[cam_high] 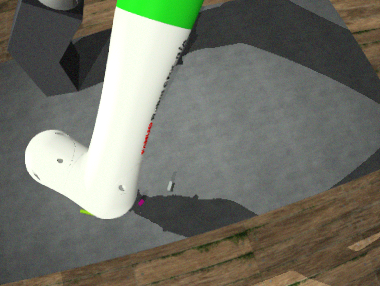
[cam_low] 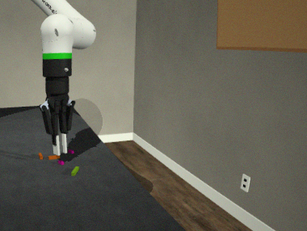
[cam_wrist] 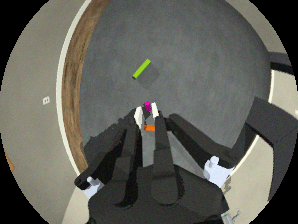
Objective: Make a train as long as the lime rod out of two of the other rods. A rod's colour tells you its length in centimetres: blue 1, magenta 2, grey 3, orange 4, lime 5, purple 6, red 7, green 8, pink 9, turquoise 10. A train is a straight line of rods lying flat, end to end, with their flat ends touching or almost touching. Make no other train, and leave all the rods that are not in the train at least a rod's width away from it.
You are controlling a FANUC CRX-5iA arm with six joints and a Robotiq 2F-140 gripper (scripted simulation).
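The grey rod is 20 cm to the left of my hand and 7 cm below it. The rest, counted from my hand: lime rod 8 cm to the right, 7 cm below, 4 cm ahead.
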